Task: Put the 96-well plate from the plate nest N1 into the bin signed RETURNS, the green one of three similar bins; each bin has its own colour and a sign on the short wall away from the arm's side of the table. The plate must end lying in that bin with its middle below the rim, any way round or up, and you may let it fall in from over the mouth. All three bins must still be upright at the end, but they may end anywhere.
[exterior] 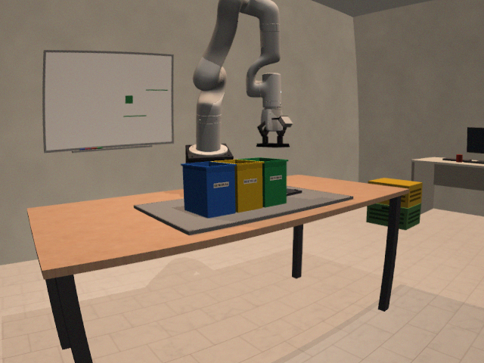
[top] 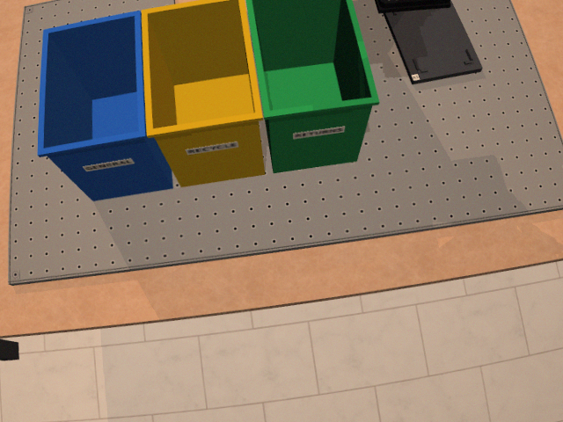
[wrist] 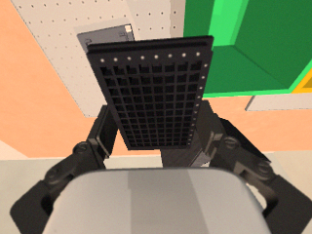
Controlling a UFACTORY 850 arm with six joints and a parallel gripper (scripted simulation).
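My gripper is now 8 cm short of the green returns bin, 11 cm to the left of it and 16 cm above it. From my hand the other things lie so: yellow recycle bin (10 cm ahead, 24 cm to the right, 16 cm below); dark plate nest N1 (7 cm behind, 9 cm to the left, 24 cm below); black 96-well plate (1 cm below).
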